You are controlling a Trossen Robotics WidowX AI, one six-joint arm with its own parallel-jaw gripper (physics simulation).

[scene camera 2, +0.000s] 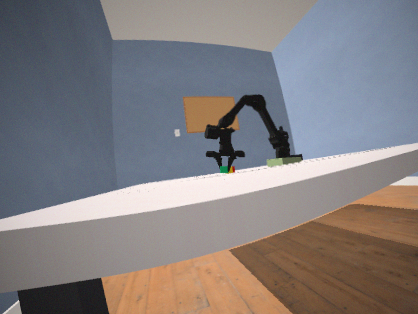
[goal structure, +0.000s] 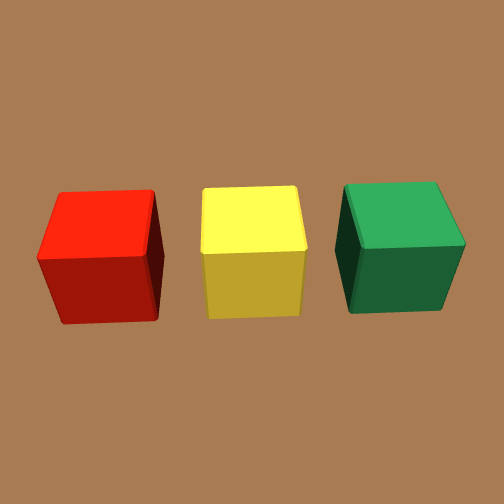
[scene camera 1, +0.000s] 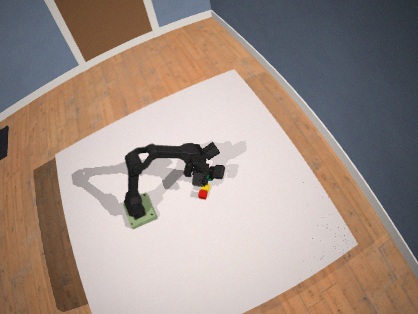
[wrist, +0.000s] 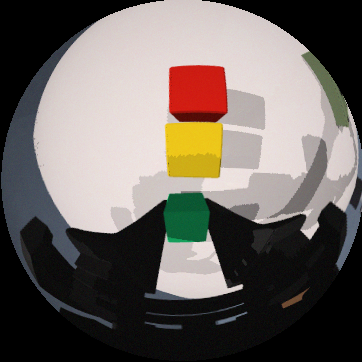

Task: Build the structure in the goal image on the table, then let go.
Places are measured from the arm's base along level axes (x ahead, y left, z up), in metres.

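Pixels of known places: gripper, fingertip midpoint: (scene camera 2: 224, 171) (scene camera 1: 209, 178) (wrist: 185, 202); arm's base at its link origin: (scene camera 2: 282, 158) (scene camera 1: 138, 212).
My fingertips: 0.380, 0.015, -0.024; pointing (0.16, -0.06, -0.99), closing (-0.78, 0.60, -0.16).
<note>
Ahead of a thing's pixels: the offset from my fingertips to its top centre, as dx, dy, dz. Level surfaces: height alone.
A red cube @(-0.063, -0.063, +0.021) (scene camera 1: 202, 194) (scene camera 2: 233, 169) (wrist: 197, 91) and a yellow cube @(-0.037, -0.035, +0.021) (scene camera 1: 205, 188) (wrist: 193, 150) sit on the white table @(dz -0.012) (scene camera 1: 225, 260) (scene camera 2: 165, 200) (wrist: 110, 100) in a row, with a narrow gap or none between them. My gripper (scene camera 1: 208, 177) (scene camera 2: 225, 167) (wrist: 185, 202) points down and is shut on a green cube @(+0.003, +0.007, +0.030) (scene camera 2: 223, 170) (wrist: 186, 222), at or just above the table top. The green cube is in line with the other two, on the yellow cube's side away from the red. A strip of table shows between green and yellow in the wrist view. The green cube's underside is hidden.
The arm's green base plate (scene camera 1: 149, 216) (scene camera 2: 275, 162) (wrist: 327, 87) stands on the table, off to one side of the cubes. The arm arches over the table from it. Shadows of the arm and cubes fall on the table top.
</note>
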